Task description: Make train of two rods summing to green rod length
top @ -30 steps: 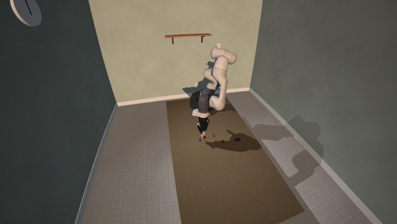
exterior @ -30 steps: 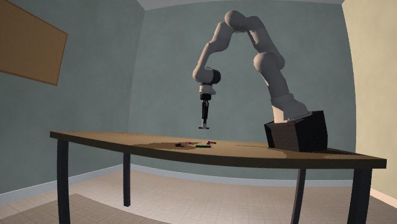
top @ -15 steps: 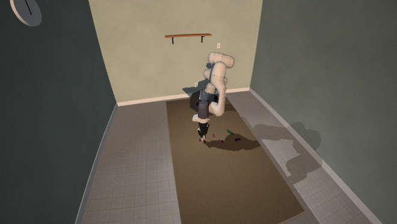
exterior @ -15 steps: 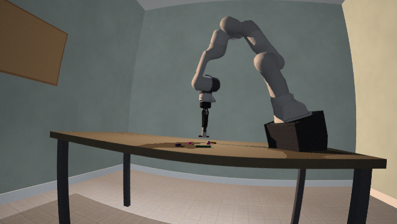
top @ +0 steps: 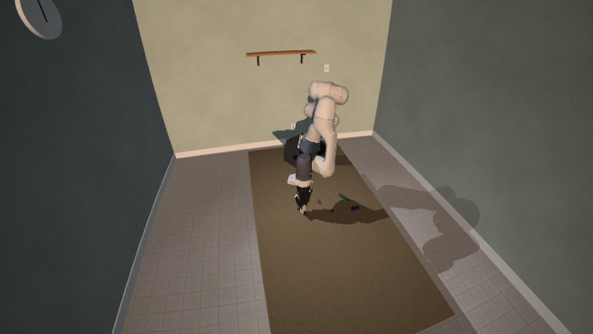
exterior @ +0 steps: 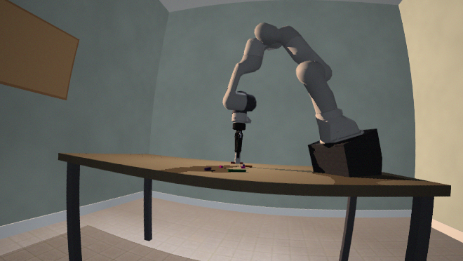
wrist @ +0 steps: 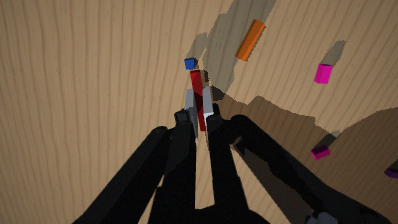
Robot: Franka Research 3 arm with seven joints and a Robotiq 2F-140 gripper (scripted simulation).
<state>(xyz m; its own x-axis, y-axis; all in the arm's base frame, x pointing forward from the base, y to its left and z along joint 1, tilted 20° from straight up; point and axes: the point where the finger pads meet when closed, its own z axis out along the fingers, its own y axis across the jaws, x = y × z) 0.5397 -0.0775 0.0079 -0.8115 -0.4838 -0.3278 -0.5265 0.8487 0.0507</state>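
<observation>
Now: hand 30 mm above the red rod. From my hand the other things lie so: orange rod 80 mm behind, 40 mm below, 20 mm to the left; blue rod 40 mm below, 30 mm behind, 20 mm to the right; green rod 290 mm to the left, 120 mm behind, 40 mm below.
</observation>
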